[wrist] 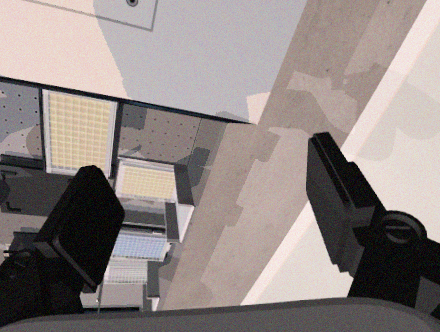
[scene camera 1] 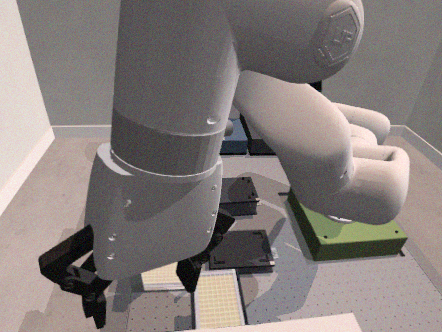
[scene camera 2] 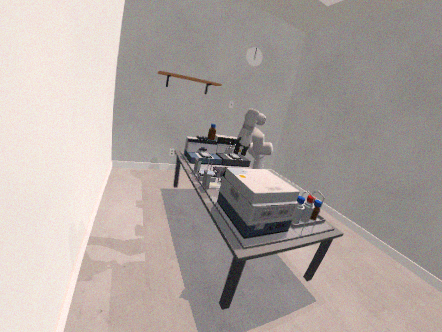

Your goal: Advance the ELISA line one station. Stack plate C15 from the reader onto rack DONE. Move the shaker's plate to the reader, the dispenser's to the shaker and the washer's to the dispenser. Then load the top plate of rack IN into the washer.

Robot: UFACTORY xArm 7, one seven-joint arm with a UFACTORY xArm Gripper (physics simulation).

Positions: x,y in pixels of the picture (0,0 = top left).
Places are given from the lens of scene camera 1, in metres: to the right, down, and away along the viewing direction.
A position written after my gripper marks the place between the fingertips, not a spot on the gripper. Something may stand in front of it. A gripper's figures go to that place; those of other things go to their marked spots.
my gripper (scene camera 1: pixel 144 297): -0.07, 0.13, 0.28
DONE holder (scene camera 1: pixel 162 279): -0.14, 0.27, 0.68
